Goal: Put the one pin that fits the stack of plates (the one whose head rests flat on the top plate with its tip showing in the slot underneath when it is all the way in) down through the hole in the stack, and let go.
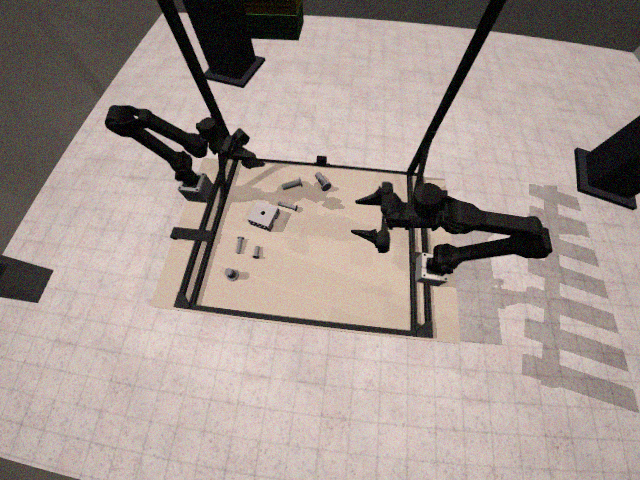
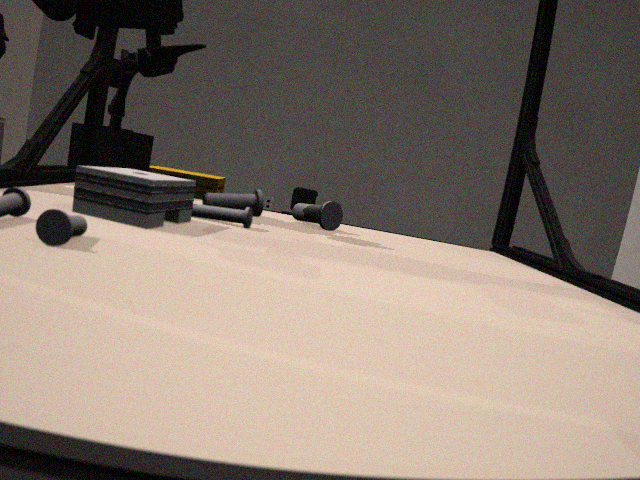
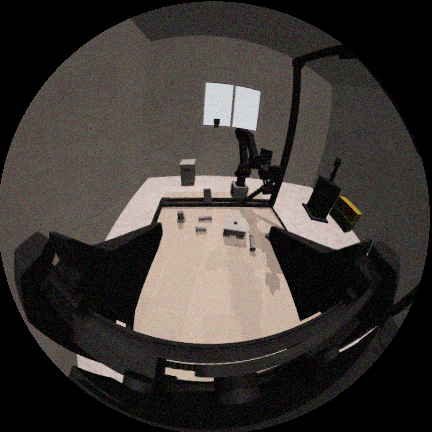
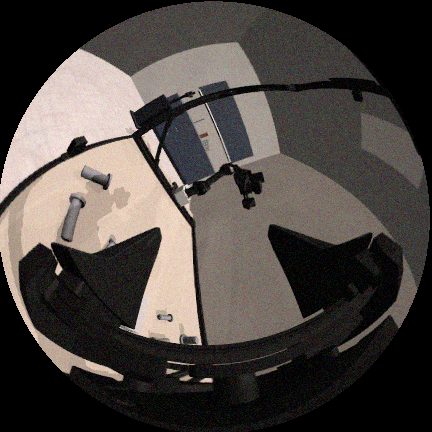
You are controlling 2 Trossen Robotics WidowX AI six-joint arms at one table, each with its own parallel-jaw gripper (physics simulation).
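Note:
The grey stack of plates lies flat, hole up, its slot showing beneath. Behind it lie a long pin, a thick pin and a thin pin. In front lie a slim pin and a short pin. Another pin stands on its head. My left gripper is open and empty, right of the stack. My right gripper is open and empty, above the back left corner.
A dark frame edges the table, with upright posts at the back corners. A small black block sits on the back rail. A dark bracket projects from the left rail. Shadows cross the tabletop.

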